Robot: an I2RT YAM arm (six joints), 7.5 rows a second.
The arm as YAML. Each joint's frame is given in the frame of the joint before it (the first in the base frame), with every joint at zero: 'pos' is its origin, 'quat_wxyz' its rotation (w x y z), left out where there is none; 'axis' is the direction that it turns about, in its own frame. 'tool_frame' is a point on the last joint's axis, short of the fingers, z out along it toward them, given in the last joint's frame.
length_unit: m
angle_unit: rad
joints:
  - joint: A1
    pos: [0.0, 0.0, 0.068]
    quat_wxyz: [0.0, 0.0, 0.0, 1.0]
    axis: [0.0, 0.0, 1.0]
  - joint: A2
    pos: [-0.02, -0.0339, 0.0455]
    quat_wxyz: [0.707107, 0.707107, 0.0, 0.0]
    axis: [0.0, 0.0, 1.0]
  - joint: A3
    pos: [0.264, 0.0, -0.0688]
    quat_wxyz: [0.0, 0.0, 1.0, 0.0]
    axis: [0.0, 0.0, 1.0]
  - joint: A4
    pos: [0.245, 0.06, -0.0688]
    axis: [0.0, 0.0, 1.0]
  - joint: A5
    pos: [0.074, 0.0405, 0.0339]
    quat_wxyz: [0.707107, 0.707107, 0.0, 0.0]
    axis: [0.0, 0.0, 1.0]
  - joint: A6
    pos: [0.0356, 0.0, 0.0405]
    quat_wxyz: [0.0, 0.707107, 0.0, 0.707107]
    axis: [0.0, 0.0, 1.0]
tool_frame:
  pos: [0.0, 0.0, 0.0]
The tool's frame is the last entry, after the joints.
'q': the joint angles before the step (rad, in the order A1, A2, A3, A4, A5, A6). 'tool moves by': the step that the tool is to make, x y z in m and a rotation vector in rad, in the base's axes. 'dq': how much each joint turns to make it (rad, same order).
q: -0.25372, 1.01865, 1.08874, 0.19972, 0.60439, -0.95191
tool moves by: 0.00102, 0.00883, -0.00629, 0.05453, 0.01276, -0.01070
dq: 0.04921, -0.00801, -0.00722, -0.05108, 0.07029, 0.04263
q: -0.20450, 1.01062, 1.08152, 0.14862, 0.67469, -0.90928
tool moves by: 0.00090, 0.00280, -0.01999, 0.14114, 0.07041, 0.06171
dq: 0.00844, -0.01166, -0.00523, -0.20368, -0.03799, 0.16379
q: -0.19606, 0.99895, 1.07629, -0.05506, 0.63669, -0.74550
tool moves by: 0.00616, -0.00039, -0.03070, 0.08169, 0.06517, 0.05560
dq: -0.00453, 0.00128, -0.07281, -0.05080, -0.06279, 0.07875
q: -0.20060, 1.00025, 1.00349, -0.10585, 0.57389, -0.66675
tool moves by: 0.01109, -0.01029, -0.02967, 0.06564, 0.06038, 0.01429
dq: -0.04088, 0.04162, -0.05964, 0.00264, -0.06220, 0.04889
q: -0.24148, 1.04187, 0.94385, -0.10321, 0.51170, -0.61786
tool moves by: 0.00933, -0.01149, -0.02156, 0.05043, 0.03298, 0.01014
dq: -0.04311, 0.04771, -0.03742, 0.02611, -0.06100, 0.03032
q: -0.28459, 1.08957, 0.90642, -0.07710, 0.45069, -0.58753
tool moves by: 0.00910, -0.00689, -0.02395, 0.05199, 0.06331, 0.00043
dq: -0.01884, 0.05497, -0.02979, -0.00222, -0.02777, 0.02672
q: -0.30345, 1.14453, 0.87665, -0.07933, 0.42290, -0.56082
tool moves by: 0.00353, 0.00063, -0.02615, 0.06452, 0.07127, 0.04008
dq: -0.00028, 0.03224, -0.04632, -0.01780, -0.05274, 0.02342
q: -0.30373, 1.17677, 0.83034, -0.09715, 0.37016, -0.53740
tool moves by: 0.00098, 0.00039, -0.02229, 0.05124, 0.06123, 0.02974
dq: -0.00290, 0.02749, -0.04183, -0.00880, -0.04305, 0.01260
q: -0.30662, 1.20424, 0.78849, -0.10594, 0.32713, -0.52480
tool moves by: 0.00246, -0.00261, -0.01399, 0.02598, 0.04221, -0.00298
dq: -0.00773, 0.03420, -0.01580, -0.00068, -0.01022, 0.00805
